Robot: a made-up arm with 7 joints.
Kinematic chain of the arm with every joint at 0, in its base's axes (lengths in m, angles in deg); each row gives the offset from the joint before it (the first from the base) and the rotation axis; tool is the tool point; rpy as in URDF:
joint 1: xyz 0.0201 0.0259 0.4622 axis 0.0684 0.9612 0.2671
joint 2: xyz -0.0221 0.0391 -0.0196 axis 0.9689 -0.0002 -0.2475
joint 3: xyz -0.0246 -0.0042 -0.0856 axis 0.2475 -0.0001 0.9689
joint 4: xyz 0.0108 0.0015 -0.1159 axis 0.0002 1 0
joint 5: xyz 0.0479 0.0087 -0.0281 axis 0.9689 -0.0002 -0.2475
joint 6: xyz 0.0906 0.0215 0.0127 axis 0.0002 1 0
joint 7: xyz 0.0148 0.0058 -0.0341 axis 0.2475 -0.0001 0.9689
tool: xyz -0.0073 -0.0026 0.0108 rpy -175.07 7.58 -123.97
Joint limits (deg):
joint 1: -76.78..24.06
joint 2: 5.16..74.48
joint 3: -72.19..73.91
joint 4: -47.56..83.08
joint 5: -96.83..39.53
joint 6: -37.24..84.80
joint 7: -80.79..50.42
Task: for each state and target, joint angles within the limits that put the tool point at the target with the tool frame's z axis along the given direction. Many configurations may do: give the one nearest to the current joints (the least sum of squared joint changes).
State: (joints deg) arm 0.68 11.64 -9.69 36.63 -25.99 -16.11 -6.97
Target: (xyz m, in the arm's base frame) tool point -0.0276 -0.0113 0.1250 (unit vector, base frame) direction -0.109 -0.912 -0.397
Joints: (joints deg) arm 18.36 5.16 -47.44 16.94 -70.10 -30.27 -26.32
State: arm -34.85 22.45 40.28 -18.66 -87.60 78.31 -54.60
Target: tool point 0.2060 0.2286 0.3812 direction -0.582 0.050 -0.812
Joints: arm -25.51 53.83 1.95 -14.47 -56.60 76.79 -29.27
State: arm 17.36 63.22 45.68 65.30 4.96 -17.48 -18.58
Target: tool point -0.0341 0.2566 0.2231 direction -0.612 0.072 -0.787
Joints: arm 21.90 17.78 28.47 16.25 -2.96 13.41 -27.06
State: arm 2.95 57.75 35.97 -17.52 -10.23 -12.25 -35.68
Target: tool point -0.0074 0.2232 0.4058 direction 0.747 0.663 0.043
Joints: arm 14.43 15.59 59.65 -47.56 -8.89 -32.52 -31.23
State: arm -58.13 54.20 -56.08 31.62 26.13 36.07 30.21
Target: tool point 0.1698 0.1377 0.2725 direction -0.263 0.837 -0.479
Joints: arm -13.71 40.27 -23.39 -10.92 1.52 56.65 13.45
